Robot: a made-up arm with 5 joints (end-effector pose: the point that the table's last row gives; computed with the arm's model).
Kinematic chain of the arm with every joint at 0, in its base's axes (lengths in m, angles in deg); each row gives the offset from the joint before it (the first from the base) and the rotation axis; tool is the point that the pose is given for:
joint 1: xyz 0 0 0.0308 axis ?
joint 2: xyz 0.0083 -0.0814 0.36 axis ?
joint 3: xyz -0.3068 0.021 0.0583 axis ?
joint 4: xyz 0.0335 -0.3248 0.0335 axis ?
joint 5: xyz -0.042 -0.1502 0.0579 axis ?
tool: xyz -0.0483 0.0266 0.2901
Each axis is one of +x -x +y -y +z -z.
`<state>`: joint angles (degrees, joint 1 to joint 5).
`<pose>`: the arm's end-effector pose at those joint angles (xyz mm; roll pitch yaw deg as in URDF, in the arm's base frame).
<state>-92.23 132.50 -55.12 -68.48 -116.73</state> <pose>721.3 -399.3 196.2 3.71 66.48 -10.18</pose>
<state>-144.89 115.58 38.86 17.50 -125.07</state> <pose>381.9 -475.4 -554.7 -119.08 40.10 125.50</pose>
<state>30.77 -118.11 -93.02 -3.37 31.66</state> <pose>-47.6 803.1 -25.0 129.49 -36.81 124.68</pose>
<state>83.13 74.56 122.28 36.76 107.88</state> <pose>186.4 171.5 185.9 161.03 24.93 0.37</pose>
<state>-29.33 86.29 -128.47 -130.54 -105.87</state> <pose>441.7 -417.2 505.5 -16.06 53.08 -5.50</pose>
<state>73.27 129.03 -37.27 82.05 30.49</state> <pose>269.1 390.9 613.4 -46.17 3.48 100.72</pose>
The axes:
joint 1: -x
joint 2: +z
joint 3: +y
joint 4: -x
joint 5: -z

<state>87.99 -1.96 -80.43 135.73 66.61</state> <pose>-151.6 387.6 113.0 154.12 41.17 136.16</pose>
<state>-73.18 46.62 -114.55 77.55 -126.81</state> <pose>-389.0 -425.6 -377.2 -46.46 -45.87 39.93</pose>
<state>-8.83 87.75 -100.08 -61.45 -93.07</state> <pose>700.0 -487.3 341.8 -99.77 19.39 -122.76</pose>
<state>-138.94 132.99 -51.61 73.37 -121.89</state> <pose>417.4 -46.3 -749.4 -170.57 -47.15 124.87</pose>
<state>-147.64 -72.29 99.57 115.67 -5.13</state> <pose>-20.4 -443.7 -252.5 29.66 -69.54 108.59</pose>
